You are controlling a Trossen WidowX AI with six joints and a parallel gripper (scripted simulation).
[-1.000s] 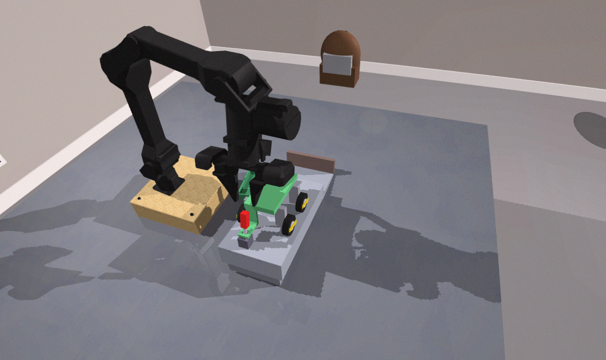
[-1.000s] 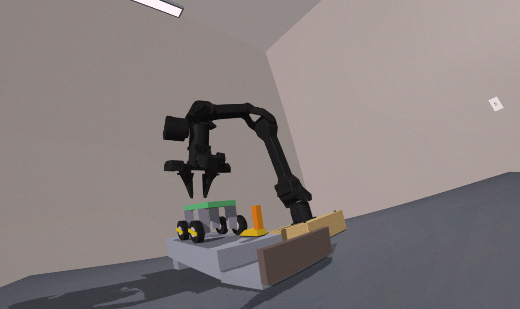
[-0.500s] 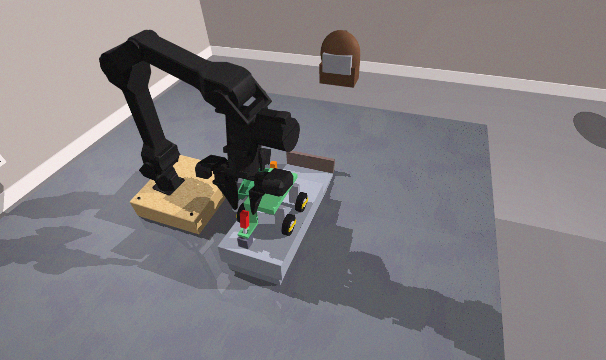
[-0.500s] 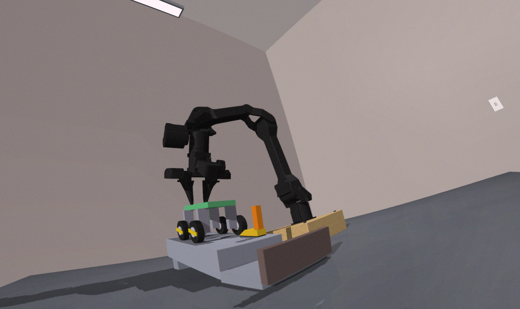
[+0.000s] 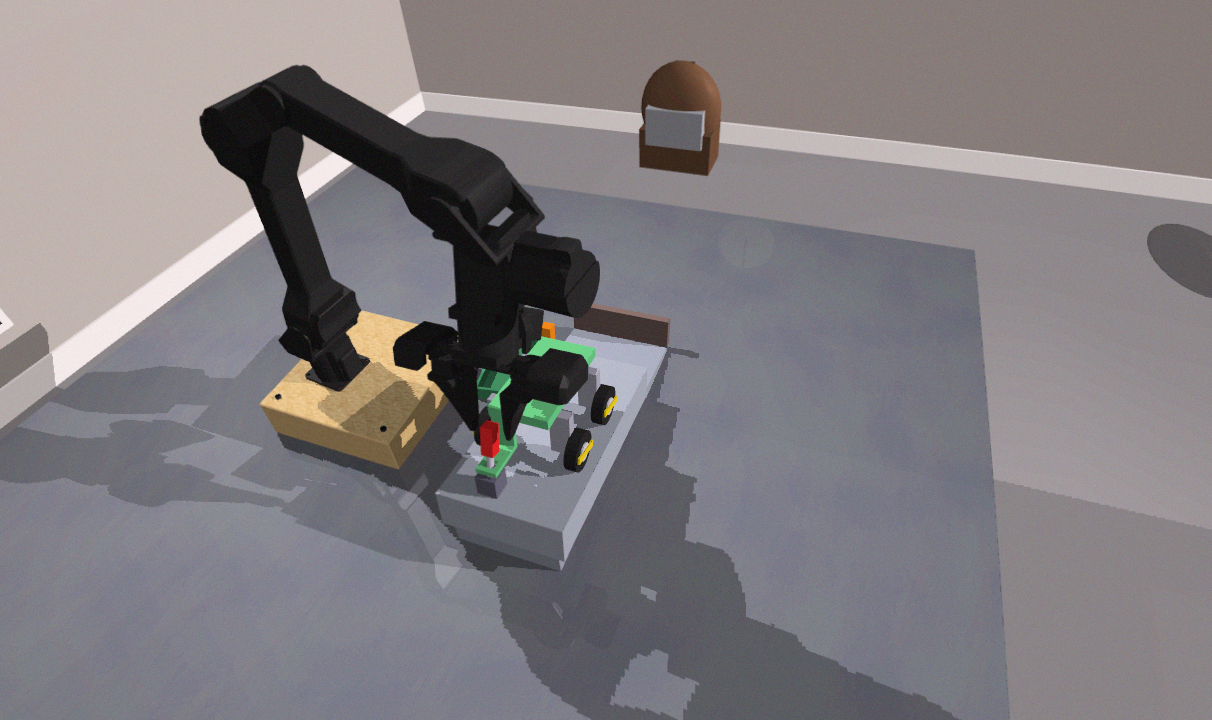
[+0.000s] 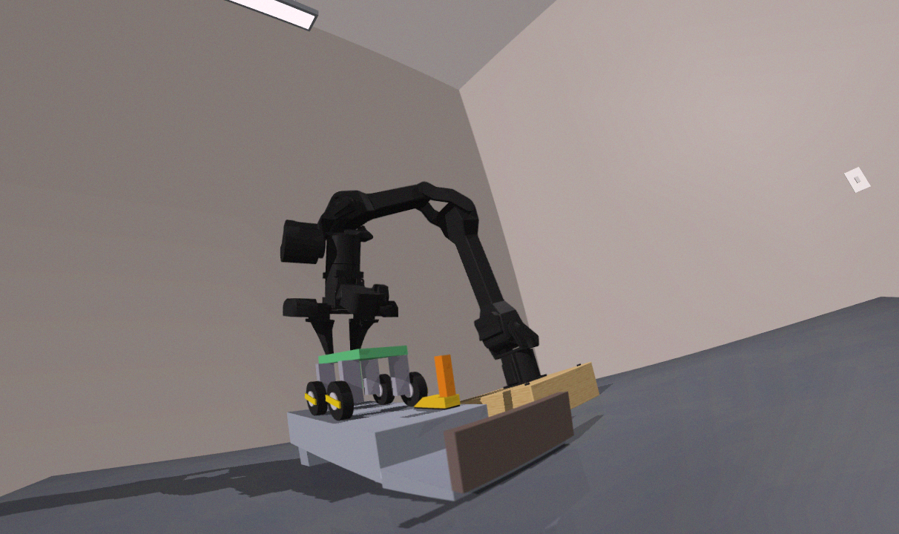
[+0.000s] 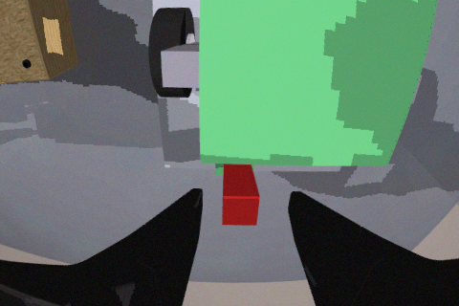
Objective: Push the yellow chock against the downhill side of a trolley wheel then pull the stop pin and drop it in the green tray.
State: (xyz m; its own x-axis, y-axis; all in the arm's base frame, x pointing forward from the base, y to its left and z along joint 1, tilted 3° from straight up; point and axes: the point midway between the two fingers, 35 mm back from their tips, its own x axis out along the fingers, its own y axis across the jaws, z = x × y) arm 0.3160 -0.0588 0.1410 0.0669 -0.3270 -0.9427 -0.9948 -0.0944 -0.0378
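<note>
Right now the red-headed stop pin is 1 cm to the right of my gripper tip and 3 cm below it. The rest, counted from my gripper tip: yellow chock (5 cm behind, 18 cm to the left, 7 cm below); grey ramp (1 cm ahead, 10 cm to the left, 11 cm below); trolley (1 cm ahead, 9 cm to the left, 4 cm below).
</note>
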